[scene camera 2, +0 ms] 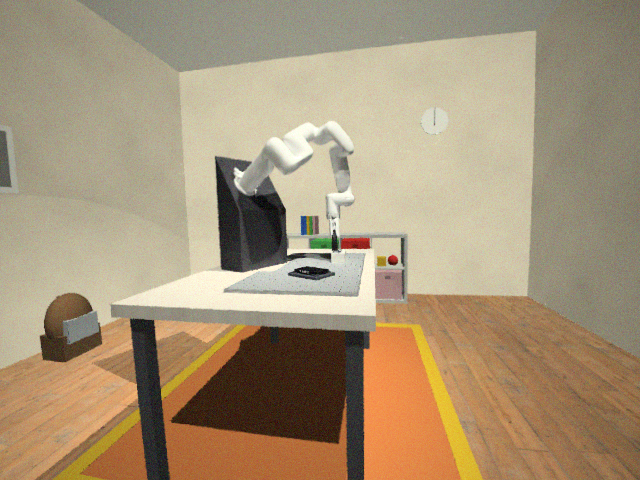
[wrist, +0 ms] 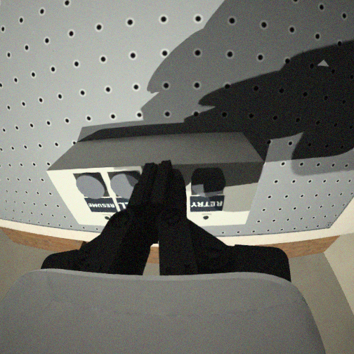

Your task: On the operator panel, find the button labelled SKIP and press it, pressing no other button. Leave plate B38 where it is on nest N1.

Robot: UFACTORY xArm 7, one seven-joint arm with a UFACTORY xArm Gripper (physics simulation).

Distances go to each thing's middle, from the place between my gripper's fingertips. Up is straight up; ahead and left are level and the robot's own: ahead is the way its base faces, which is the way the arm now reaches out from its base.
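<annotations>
Relative to the operator panel (wrist: pixel 230 151), my hand is 1 cm short of it, 2 cm to the left of it and 3 cm above it.
</annotations>
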